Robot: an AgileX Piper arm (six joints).
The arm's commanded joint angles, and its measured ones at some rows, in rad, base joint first. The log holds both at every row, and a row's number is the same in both.
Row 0, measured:
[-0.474 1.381 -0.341 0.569 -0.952 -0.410]
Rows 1 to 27, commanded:
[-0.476 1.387 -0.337 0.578 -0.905 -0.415]
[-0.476 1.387 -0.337 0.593 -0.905 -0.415]
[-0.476 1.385 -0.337 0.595 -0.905 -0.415]
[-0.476 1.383 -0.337 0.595 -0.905 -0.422]
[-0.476 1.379 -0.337 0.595 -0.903 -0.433]
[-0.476 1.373 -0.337 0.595 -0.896 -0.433]
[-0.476 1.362 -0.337 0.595 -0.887 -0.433]
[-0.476 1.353 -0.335 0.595 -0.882 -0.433]
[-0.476 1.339 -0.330 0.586 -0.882 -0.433]
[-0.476 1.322 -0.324 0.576 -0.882 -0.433]
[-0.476 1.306 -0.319 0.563 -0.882 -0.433]
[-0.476 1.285 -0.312 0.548 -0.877 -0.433]
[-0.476 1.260 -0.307 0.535 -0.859 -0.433]
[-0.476 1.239 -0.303 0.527 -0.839 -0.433]
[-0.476 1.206 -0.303 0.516 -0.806 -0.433]
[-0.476 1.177 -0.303 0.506 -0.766 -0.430]
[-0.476 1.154 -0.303 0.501 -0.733 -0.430]
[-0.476 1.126 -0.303 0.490 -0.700 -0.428]
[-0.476 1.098 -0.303 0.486 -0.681 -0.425]
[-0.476 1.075 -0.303 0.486 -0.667 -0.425]
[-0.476 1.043 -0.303 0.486 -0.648 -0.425]
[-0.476 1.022 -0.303 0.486 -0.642 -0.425]
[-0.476 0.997 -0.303 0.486 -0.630 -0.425]
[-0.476 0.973 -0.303 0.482 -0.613 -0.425]
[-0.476 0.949 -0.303 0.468 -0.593 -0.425]
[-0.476 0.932 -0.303 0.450 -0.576 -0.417]
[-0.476 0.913 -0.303 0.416 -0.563 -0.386]
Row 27, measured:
[-0.474 0.998 -0.297 0.508 -0.556 -0.423]
